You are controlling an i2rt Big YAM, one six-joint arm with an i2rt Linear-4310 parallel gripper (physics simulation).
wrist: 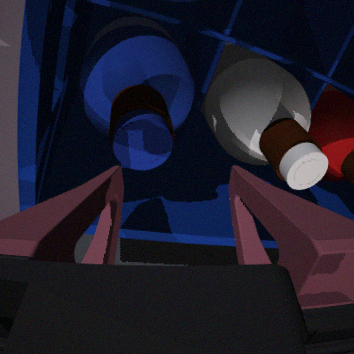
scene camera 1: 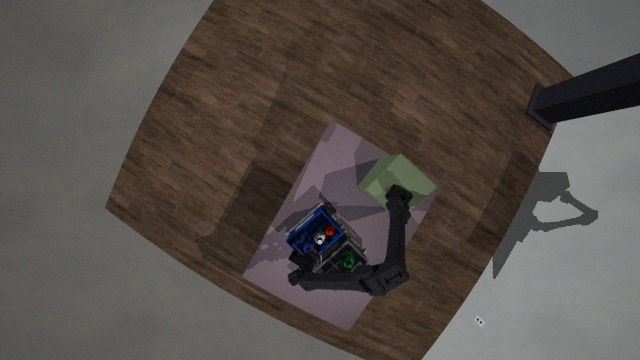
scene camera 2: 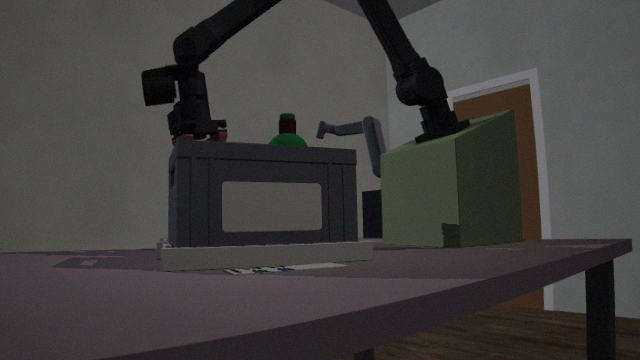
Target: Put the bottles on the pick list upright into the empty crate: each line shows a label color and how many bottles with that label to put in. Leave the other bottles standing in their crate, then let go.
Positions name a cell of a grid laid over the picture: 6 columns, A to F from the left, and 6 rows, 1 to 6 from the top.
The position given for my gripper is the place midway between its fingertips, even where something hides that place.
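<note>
Through the wrist camera I can see my gripper (wrist: C3) and also a blue bottle (wrist: C2). A pale ledge (scene camera 2: C5) is visible to me too.
</note>
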